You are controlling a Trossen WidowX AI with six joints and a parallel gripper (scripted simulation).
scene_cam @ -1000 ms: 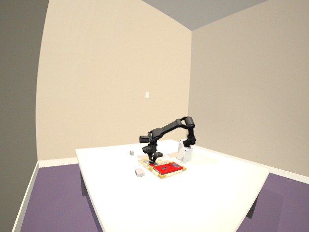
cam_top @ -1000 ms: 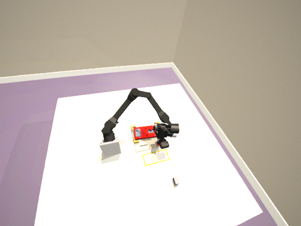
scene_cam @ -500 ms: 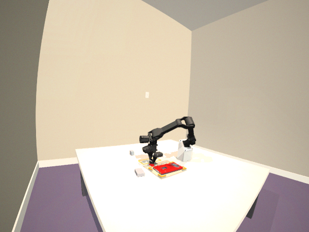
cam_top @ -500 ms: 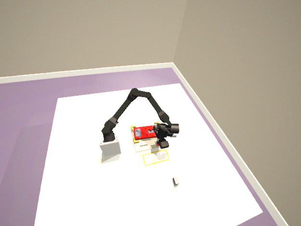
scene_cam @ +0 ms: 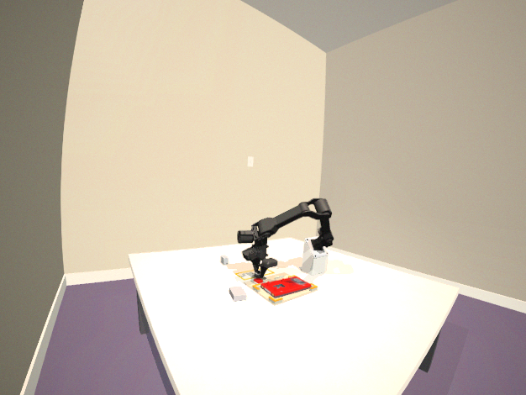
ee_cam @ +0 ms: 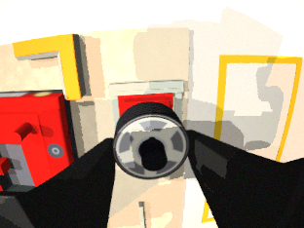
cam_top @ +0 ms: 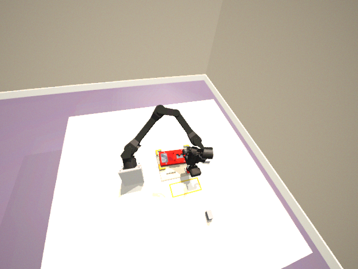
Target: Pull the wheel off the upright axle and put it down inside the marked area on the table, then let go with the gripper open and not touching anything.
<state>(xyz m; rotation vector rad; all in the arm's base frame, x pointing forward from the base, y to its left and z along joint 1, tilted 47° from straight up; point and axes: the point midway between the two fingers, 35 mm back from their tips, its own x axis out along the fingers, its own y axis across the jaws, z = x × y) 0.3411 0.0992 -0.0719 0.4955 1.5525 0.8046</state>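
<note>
The dark wheel lies right at my gripper tip. Round my gripper tip: axle 1 cm ahead.
</note>
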